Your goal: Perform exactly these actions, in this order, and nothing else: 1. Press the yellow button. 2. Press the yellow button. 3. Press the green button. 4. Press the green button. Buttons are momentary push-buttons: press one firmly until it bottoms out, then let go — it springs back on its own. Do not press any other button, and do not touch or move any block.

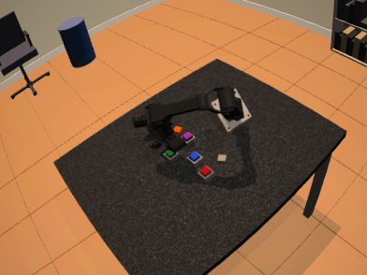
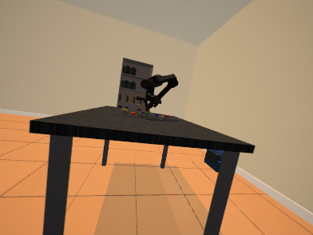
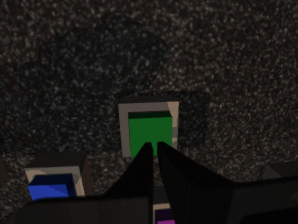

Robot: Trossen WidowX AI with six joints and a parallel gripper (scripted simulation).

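Right now the green button is 2 cm below my gripper tip. Also, from my gripper tip: orange block: 12 cm behind, 9 cm to the right, 4 cm below; then purple button: 11 cm behind, 2 cm below, 1 cm to the right; then blue button: 9 cm to the left, 4 cm behind, 2 cm below.
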